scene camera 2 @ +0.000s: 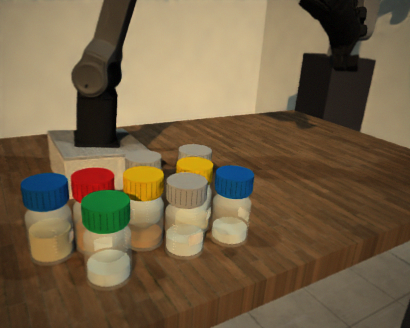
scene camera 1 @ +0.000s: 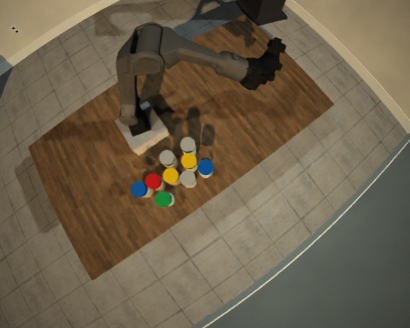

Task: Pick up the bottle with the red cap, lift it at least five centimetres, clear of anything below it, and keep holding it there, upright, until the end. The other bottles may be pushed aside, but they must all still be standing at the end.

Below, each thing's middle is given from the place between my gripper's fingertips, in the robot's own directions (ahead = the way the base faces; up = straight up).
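Relative to the blue-capped bottle (scene camera 2: 231, 208), my hand is far to the left of it, a fair way short of it and a fair way above it. Counted from my hand, the green-capped bottle (scene camera 2: 107, 240) is far to the right of it, far ahead of it and a fair way below it; the red-capped bottle (scene camera 2: 85, 181) is 55 cm to the right of my hand, 19 cm ahead of it and 20 cm below it.
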